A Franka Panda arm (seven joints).
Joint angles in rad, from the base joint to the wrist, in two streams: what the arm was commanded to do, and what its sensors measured. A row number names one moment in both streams.
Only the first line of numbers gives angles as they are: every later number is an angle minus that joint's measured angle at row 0.
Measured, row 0:
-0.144 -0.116 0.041 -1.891 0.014 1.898 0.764
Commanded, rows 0 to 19:
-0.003 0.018 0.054 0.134 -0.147 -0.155 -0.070
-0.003 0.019 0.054 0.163 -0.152 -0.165 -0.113
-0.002 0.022 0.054 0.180 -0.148 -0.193 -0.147
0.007 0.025 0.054 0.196 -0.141 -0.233 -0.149
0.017 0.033 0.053 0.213 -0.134 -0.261 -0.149
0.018 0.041 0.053 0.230 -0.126 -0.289 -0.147
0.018 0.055 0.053 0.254 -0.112 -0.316 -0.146
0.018 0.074 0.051 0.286 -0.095 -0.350 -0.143
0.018 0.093 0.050 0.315 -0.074 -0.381 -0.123
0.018 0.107 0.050 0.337 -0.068 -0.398 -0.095
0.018 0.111 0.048 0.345 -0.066 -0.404 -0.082
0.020 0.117 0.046 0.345 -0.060 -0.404 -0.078
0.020 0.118 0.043 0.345 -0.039 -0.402 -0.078
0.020 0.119 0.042 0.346 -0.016 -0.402 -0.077
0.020 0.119 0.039 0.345 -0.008 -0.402 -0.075
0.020 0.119 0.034 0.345 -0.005 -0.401 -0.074
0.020 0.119 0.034 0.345 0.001 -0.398 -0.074
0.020 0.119 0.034 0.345 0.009 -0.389 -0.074
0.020 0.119 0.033 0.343 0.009 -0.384 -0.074
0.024 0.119 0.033 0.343 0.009 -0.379 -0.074
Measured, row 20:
0.019 0.107 0.036 0.315 -0.007 -0.367 -0.094
